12 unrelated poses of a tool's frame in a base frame.
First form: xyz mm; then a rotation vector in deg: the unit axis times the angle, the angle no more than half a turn.
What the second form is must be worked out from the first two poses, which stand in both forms.
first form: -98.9 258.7 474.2 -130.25 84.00 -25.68
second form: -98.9 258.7 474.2 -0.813 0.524 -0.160 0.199
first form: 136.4 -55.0 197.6 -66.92 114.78 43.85
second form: 136.4 -55.0 197.6 -0.449 0.771 0.294 0.343
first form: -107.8 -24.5 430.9 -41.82 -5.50 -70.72
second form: -107.8 -24.5 430.9 -0.334 -0.044 -0.565 0.753
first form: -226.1 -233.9 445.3 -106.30 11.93 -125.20
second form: -226.1 -233.9 445.3 -0.640 0.072 -0.754 0.133
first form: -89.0 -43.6 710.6 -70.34 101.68 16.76
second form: -89.0 -43.6 710.6 -0.500 0.722 0.119 0.464
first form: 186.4 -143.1 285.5 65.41 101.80 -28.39
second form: 186.4 -143.1 285.5 0.465 0.724 -0.202 0.467
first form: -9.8 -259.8 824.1 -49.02 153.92 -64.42
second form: -9.8 -259.8 824.1 -0.281 0.884 -0.370 0.053
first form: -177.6 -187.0 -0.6 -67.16 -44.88 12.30
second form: -177.6 -187.0 -0.6 -0.538 -0.359 0.098 0.756
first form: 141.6 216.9 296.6 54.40 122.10 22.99
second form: 141.6 216.9 296.6 0.371 0.834 0.157 0.378
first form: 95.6 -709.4 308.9 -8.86 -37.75 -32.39
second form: 95.6 -709.4 308.9 -0.075 -0.319 -0.274 0.904
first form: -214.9 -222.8 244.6 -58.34 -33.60 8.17
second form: -214.9 -222.8 244.6 -0.480 -0.276 0.067 0.830
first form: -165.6 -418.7 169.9 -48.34 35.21 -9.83
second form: -165.6 -418.7 169.9 -0.402 0.293 -0.082 0.863
